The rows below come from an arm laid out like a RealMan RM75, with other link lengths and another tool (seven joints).
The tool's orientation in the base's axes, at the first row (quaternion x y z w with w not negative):
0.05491, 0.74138, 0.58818, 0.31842
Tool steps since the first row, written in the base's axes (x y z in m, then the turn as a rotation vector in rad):
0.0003, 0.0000, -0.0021, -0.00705, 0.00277, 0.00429
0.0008, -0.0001, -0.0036, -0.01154, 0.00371, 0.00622
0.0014, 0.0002, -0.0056, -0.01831, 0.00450, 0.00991
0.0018, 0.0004, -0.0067, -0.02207, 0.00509, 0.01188
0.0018, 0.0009, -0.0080, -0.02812, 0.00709, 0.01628
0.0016, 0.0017, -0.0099, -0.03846, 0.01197, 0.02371
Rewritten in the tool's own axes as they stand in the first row. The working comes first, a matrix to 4 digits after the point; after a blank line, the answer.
The tool's axes in the first row as the columns of a matrix, in the base's axes (used below as rounded here):
-0.7912, -0.2932, 0.5367
0.4560, 0.3021, 0.8372
-0.4075, 0.9071, -0.1053

0.0006, -0.0020, 0.0004, 0.00509, 0.00680, -0.00192
0.0008, -0.0035, 0.0007, 0.00829, 0.01015, -0.00374
0.0013, -0.0054, 0.0015, 0.01250, 0.01572, -0.00710
0.0015, -0.0065, 0.0020, 0.01494, 0.01878, -0.00883
0.0022, -0.0075, 0.0026, 0.01885, 0.02515, -0.01087
0.0035, -0.0089, 0.0033, 0.02623, 0.03640, -0.01312

